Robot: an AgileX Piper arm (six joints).
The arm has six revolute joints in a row. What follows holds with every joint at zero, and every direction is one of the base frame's.
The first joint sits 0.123 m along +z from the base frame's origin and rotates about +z.
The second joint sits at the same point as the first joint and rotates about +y.
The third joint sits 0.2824 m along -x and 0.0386 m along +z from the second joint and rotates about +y.
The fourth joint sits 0.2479 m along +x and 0.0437 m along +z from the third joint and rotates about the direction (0.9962, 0, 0.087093).
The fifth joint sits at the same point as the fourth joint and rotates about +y.
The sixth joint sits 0.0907 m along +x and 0.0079 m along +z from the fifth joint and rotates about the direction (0.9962, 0, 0.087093).
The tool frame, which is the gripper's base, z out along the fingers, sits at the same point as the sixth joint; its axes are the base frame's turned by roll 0, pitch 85 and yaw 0 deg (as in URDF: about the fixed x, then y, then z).
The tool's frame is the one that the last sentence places.
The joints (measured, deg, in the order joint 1, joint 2, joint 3, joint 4, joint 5, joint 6), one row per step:
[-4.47 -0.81 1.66 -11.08 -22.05 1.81]
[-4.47 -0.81 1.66 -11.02 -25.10 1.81]
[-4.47 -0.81 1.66 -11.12 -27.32 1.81]
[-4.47 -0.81 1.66 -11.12 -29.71 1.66]
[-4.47 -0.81 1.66 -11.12 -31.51 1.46]
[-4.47 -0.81 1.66 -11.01 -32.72 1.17]
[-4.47 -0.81 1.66 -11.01 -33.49 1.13]
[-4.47 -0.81 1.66 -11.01 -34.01 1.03]
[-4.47 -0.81 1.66 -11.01 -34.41 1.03]
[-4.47 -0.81 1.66 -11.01 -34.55 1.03]
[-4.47 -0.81 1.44 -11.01 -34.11 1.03]
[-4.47 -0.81 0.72 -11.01 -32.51 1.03]
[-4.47 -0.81 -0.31 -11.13 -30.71 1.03]
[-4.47 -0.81 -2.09 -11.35 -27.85 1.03]
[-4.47 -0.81 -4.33 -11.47 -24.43 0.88]
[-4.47 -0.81 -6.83 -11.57 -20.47 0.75]
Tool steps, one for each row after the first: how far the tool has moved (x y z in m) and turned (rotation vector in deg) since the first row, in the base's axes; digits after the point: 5 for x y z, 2 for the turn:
[-0.00218 0.00099 0.00422 -0.22 -2.99 0.59]
[-0.00390 0.00180 0.00719 -0.52 -5.15 1.01]
[-0.00588 0.00260 0.01032 -0.86 -7.48 1.39]
[-0.00747 0.00320 0.01263 -1.20 -9.25 1.64]
[-0.00858 0.00351 0.01417 -1.44 -10.45 1.71]
[-0.00930 0.00376 0.01512 -1.55 -11.20 1.84]
[-0.00980 0.00393 0.01576 -1.68 -11.71 1.88]
[-0.01018 0.00406 0.01625 -1.71 -12.11 1.96]
[-0.01032 0.00411 0.01642 -1.72 -12.24 1.98]
[-0.01026 0.00399 0.01711 -1.71 -12.03 1.90]
[-0.00996 0.00356 0.01917 -1.63 -11.18 1.60]
[-0.01007 0.00320 0.02267 -1.68 -10.43 1.26]
[-0.01070 0.00264 0.02898 -1.79 -9.39 0.70]
[-0.01205 0.00186 0.03708 -1.90 -8.27 -0.05]
[-0.01393 0.00091 0.04579 -1.91 -6.89 -0.90]

